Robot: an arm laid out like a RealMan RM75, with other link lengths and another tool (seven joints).
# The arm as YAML. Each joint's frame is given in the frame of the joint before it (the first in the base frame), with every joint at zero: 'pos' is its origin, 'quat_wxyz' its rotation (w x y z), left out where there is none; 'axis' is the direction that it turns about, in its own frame. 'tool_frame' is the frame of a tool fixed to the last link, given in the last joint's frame.
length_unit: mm
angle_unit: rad
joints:
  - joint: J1
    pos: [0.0, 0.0, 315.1]
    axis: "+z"
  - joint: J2
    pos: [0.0, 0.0, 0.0]
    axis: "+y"
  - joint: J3
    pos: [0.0, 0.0, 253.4]
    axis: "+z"
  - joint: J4
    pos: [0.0, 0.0, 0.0]
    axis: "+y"
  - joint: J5
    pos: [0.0, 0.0, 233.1]
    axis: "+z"
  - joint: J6
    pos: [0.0, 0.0, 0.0]
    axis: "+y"
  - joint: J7
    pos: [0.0, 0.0, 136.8]
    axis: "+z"
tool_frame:
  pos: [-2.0, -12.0, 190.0]
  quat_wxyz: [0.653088, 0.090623, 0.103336, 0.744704]
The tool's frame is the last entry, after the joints.
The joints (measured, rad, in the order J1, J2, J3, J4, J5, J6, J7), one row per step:
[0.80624 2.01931 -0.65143 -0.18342 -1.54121 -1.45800 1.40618]
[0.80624 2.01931 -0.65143 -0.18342 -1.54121 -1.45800 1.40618]
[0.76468 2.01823 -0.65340 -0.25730 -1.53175 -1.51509 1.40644]
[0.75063 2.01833 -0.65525 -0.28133 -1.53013 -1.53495 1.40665]
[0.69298 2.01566 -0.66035 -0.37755 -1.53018 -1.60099 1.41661]
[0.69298 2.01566 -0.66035 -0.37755 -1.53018 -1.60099 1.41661]
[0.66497 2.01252 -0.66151 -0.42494 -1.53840 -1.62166 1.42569]
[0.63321 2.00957 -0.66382 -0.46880 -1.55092 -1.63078 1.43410]
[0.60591 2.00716 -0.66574 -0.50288 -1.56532 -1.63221 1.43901]
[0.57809 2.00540 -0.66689 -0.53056 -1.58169 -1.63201 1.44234]
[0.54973 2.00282 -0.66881 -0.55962 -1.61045 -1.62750 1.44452]
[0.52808 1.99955 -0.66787 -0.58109 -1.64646 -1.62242 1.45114]
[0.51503 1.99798 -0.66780 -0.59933 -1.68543 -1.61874 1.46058]
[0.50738 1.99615 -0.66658 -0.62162 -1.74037 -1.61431 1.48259]
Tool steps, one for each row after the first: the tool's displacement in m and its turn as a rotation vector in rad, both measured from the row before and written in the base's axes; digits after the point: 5 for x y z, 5 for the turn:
[0.00000 0.00000 0.00000 0.00000 0.00000 0.00000]
[0.00064 -0.00542 0.02242 0.04321 0.00638 0.04342]
[0.00024 -0.00323 0.00619 0.01111 0.00017 0.01586]
[0.00591 -0.01189 0.02238 0.03856 -0.01215 0.04773]
[0.00000 0.00000 0.00000 0.00000 0.00000 0.00000]
[0.00644 -0.00439 0.00836 0.01527 -0.01876 0.01245]
[0.01123 -0.00324 0.00535 0.01295 -0.02704 -0.00219]
[0.01169 -0.00215 0.00267 0.00992 -0.02831 -0.00832]
[0.01309 -0.00278 0.00095 0.00589 -0.02747 -0.01361]
[0.01616 -0.00338 -0.00194 0.00102 -0.04132 -0.01645]
[0.01570 -0.00357 -0.00392 -0.00880 -0.04043 -0.01924]
[0.01218 -0.00393 -0.00583 -0.01669 -0.03812 -0.01373]
[0.01318 -0.00437 -0.00809 -0.02969 -0.04689 -0.01767]

